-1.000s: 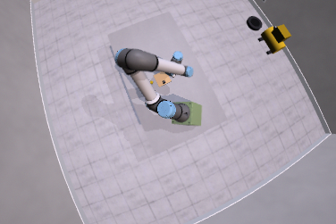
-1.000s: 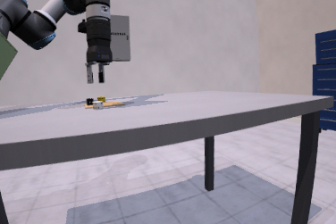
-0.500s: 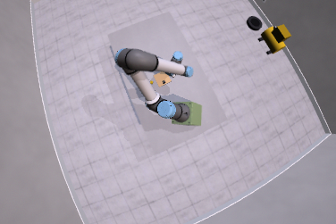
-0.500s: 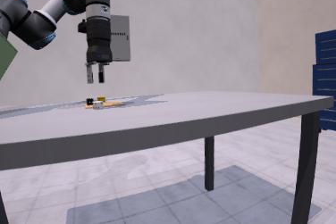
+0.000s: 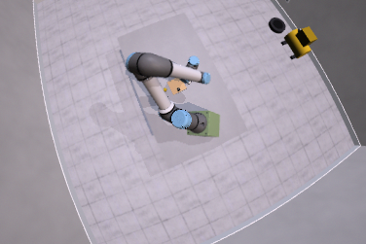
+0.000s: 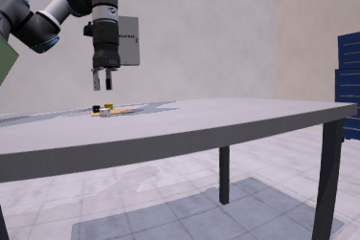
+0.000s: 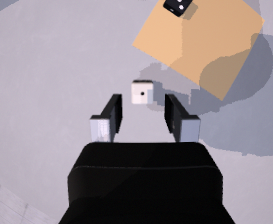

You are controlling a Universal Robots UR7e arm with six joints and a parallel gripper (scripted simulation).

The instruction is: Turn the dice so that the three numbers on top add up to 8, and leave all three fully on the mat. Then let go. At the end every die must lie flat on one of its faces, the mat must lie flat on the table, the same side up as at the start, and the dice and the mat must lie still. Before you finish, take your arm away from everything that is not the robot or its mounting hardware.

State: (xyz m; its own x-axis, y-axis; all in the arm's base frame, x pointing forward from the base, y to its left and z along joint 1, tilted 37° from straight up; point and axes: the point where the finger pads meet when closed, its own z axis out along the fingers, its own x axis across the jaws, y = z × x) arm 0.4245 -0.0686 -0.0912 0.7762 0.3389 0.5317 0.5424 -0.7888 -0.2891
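Right now my hand is 9 cm above the white die. Round my hand: mat 11 cm to the left, 10 cm below, 2 cm ahead; then yellow die 23 cm to the left, 9 cm below, 2 cm ahead.
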